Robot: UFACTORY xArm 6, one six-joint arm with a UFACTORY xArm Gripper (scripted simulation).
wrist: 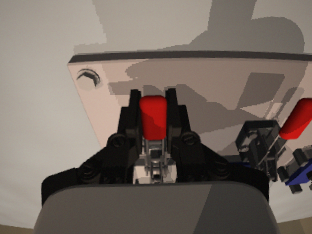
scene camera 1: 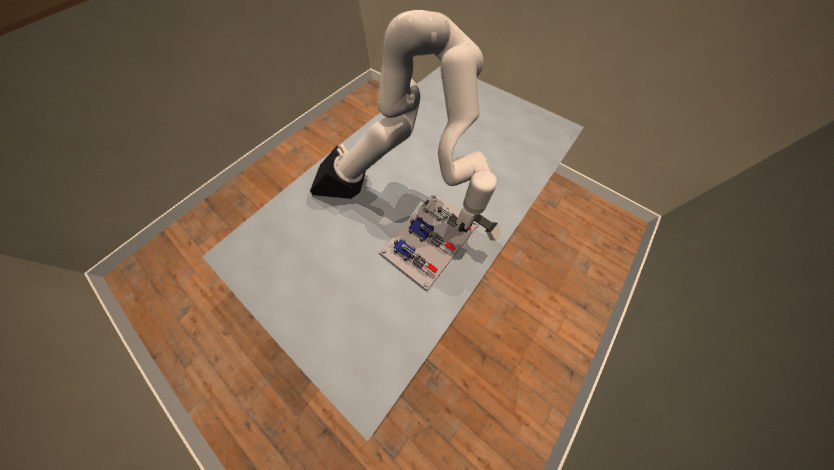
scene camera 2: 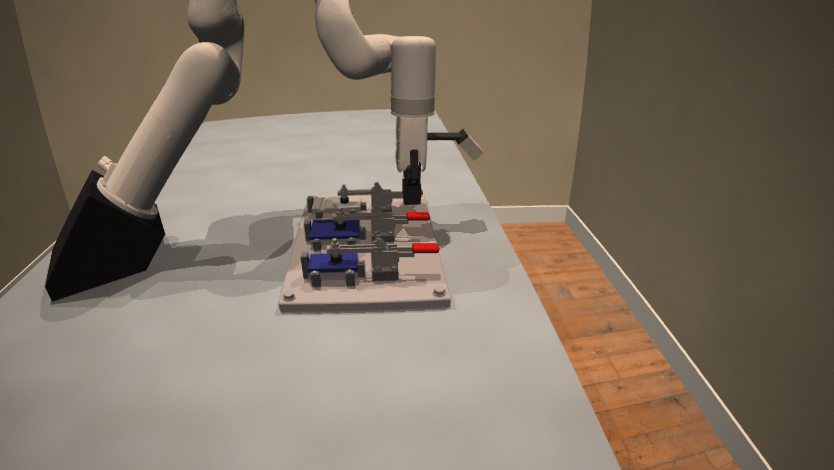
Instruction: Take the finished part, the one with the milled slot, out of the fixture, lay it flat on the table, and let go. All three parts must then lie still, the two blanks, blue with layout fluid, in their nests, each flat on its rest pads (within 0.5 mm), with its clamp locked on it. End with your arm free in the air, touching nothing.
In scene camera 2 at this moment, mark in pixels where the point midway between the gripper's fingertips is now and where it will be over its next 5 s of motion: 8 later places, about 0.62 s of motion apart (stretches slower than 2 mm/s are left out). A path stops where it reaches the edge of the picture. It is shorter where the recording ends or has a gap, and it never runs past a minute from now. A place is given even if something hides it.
The gripper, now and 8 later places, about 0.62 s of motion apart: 411,201; 410,200; 408,196; 405,191; 399,187; 392,185; 387,185; 385,185; 382,185
